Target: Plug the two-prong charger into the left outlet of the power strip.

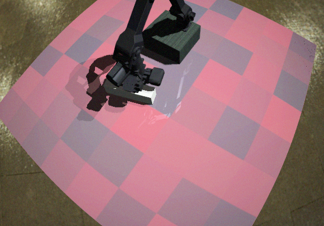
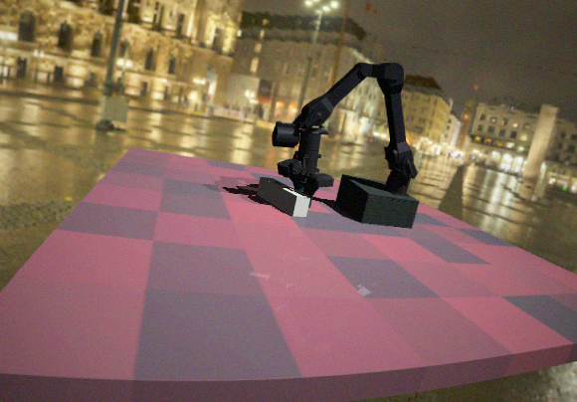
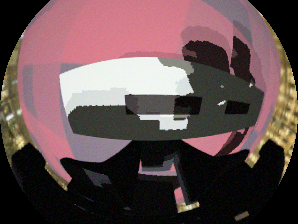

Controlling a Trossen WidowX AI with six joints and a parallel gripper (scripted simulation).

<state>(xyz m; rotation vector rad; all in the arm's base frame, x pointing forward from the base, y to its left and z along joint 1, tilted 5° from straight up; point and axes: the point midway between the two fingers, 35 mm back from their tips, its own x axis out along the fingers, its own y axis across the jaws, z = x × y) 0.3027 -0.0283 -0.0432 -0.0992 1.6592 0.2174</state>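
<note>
My gripper tip is 20 mm short of the charger and 10 mm below it.
</note>
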